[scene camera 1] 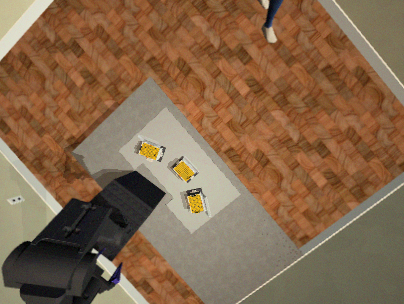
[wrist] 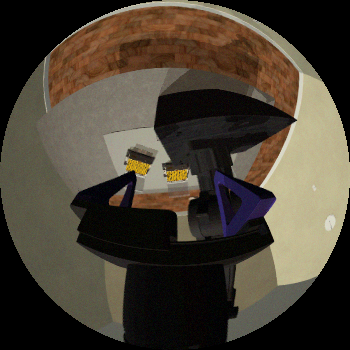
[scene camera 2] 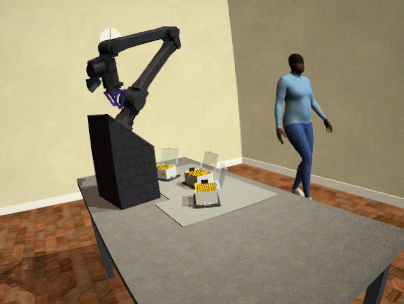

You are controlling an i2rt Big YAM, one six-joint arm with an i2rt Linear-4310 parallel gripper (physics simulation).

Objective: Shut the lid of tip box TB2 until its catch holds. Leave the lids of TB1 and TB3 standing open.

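Places are measured from the arm's base along level axes (x up, y back, z right), in metres.
Pixels of known places: gripper, fingertip midpoint: (scene camera 1: 113, 255) (wrist: 174, 174) (scene camera 2: 117, 107); arm's base at its link origin: (wrist: 206, 146) (scene camera 2: 120, 127).
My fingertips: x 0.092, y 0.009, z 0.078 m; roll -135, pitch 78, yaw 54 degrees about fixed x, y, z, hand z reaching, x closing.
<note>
Ahead of a thing's pixels: the offset from my fingertips to its top centre. "spot": to the spot under its first point. Level surfaces: height alone.
Three white tip boxes with yellow tips stand apart on the pale mat. Their clear lids stand open; I cannot read their labels. The far box @(dx -0.351, dy -0.223, dz -0.336 m) (scene camera 1: 150, 150) (scene camera 2: 166, 171) has its lid @(spot: dx -0.312, dy -0.296, dz -0.383 m) (scene camera 2: 170, 155) upright. The middle box @(dx -0.343, dy -0.355, dz -0.116 m) (scene camera 1: 185, 170) (scene camera 2: 198, 176) (wrist: 176, 174) also has its lid (scene camera 2: 210, 159) raised. The near box @(dx -0.343, dy -0.305, dz +0.104 m) (scene camera 1: 196, 203) (scene camera 2: 206, 195) (wrist: 137, 166) has its lid @(dx -0.264, dy -0.368, dz +0.126 m) (scene camera 1: 207, 202) (scene camera 2: 222, 175) open at its side. My gripper (scene camera 2: 116, 102) (wrist: 174, 174) is open and empty, high above the table beside the pedestal, away from all boxes. The far box does not show in the wrist view.
A tall black pedestal (scene camera 1: 132, 192) (scene camera 2: 122, 165) (wrist: 215, 112) stands at the table's edge, close to the boxes' mat @(dx -0.417 m) (scene camera 1: 220, 192) (scene camera 2: 187, 217) (wrist: 116, 145). The grey table @(dx -0.420 m) (scene camera 1: 240, 250) (scene camera 2: 250, 255) extends around it. A person (scene camera 2: 297, 105) is on the floor beyond the table.
</note>
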